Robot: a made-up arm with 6 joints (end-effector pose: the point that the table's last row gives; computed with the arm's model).
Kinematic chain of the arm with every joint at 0, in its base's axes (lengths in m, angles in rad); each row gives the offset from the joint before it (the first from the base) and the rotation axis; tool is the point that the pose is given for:
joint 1: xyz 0 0 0.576 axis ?
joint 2: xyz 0.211 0 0 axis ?
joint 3: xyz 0 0 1.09 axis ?
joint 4: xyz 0 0 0.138 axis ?
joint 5: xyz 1.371 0 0 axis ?
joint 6: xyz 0.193 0 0 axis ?
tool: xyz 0 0 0
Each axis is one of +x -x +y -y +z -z.
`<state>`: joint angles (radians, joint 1 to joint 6).
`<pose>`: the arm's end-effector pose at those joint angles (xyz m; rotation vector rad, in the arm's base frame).
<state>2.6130 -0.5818 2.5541 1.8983 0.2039 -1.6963</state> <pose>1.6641 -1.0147 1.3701 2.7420 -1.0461 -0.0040</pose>
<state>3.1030 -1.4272 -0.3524 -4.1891 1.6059 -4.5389</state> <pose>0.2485 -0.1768 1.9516 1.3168 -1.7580 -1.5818</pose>
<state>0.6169 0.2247 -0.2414 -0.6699 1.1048 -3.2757</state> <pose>1.5945 0.9996 1.2275 -2.3112 -0.1661 -0.5331</pose>
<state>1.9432 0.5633 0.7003 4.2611 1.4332 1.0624</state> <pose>-0.6293 2.0838 1.7426 0.5686 0.5957 0.4020</pose>
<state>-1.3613 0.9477 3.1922 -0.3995 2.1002 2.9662</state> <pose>-0.0480 -0.0857 2.0255 -0.9895 1.0792 1.8249</pose>
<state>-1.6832 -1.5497 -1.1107 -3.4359 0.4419 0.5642</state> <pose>-0.0317 -0.4946 1.3093 2.0645 -2.0442 -0.2928</pose>
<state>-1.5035 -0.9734 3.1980 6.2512 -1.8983 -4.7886</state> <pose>-0.0885 1.3998 0.0901 1.8774 0.7918 1.8222</pose>
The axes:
joint 1: +z
joint 2: +y
joint 3: -y
joint 4: -x
joint 5: -y
joint 6: -x

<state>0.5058 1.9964 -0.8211 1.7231 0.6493 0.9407</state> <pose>-0.2337 0.0024 -0.4736 -0.2121 0.4805 2.9256</pose>
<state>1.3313 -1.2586 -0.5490 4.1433 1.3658 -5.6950</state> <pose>0.2068 0.1760 1.8571 1.7592 0.4616 -0.0327</pose>
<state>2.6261 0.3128 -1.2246 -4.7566 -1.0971 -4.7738</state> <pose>-0.5466 0.5069 0.1592 1.2467 1.1155 0.3834</pose>
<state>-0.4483 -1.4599 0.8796 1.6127 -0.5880 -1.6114</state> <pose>-1.8843 0.7876 1.6985 0.1643 -2.4157 -0.5009</pose>
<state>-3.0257 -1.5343 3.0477 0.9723 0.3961 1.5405</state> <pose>0.9023 0.0431 -0.9435 0.1461 1.4828 -0.6791</pose>
